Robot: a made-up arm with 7 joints. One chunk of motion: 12 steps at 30 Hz.
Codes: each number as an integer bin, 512 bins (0 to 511) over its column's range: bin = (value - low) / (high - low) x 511, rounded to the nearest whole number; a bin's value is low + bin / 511 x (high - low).
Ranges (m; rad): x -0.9..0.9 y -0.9..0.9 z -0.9..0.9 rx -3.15..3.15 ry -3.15..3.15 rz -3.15..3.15
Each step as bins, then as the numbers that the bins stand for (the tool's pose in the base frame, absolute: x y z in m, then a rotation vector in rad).
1 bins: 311 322 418 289 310 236
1 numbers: 0.1955 0.2342 0.5724 0.4130 0.6719 -0.2404
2 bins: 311 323 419 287 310 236
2 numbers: 0.1955 0.2378 0.5759 0.3884 0.6719 -0.2404
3 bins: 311 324 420 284 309 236
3 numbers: 0.1955 0.2413 0.5795 0.3514 0.6596 -0.2404
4 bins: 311 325 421 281 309 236
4 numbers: 0.1955 0.2448 0.5830 0.3144 0.6596 -0.2404
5 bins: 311 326 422 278 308 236
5 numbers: 0.1955 0.2483 0.5865 0.2774 0.6473 -0.2404
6 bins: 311 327 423 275 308 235
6 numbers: 0.1955 0.2519 0.5900 0.2404 0.6473 -0.2527
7 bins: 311 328 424 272 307 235
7 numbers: 0.1955 0.2554 0.5935 0.2034 0.6349 -0.2527
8 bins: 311 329 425 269 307 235
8 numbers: 0.1955 0.2589 0.5971 0.1664 0.6349 -0.2527
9 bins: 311 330 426 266 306 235
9 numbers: 0.1955 0.2624 0.6006 0.1295 0.6226 -0.2527
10 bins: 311 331 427 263 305 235
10 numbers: 0.1955 0.2659 0.6041 0.0925 0.6103 -0.2527
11 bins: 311 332 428 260 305 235
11 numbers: 0.1955 0.2695 0.6076 0.0555 0.6103 -0.2527
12 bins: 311 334 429 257 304 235
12 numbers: 0.1955 0.2765 0.6112 0.0185 0.5979 -0.2527
